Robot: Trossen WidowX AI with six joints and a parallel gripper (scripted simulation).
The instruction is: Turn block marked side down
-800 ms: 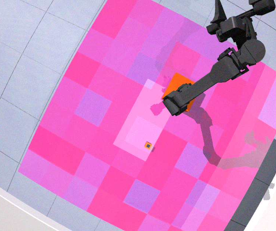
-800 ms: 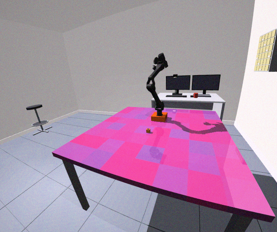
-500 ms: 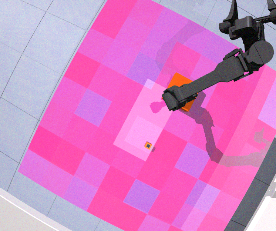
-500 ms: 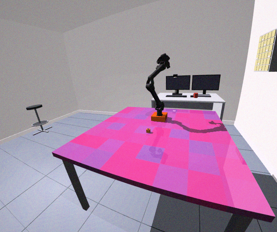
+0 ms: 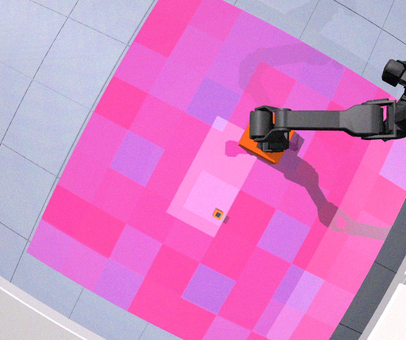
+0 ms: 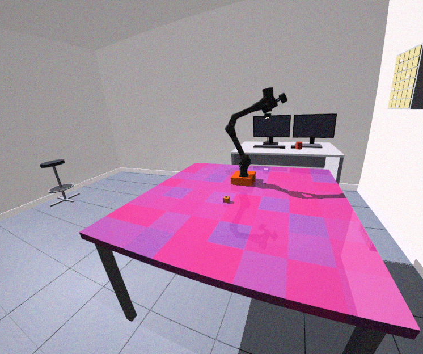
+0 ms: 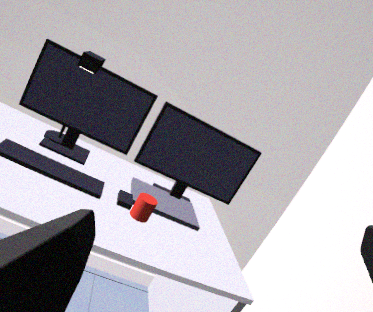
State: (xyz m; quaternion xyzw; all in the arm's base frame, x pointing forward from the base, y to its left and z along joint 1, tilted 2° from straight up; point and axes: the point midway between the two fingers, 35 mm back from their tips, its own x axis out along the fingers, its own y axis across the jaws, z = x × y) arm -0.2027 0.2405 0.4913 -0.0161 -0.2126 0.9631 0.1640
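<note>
My gripper tip is 550 mm short of the block, 310 mm to the left of it and 530 mm above it.
</note>
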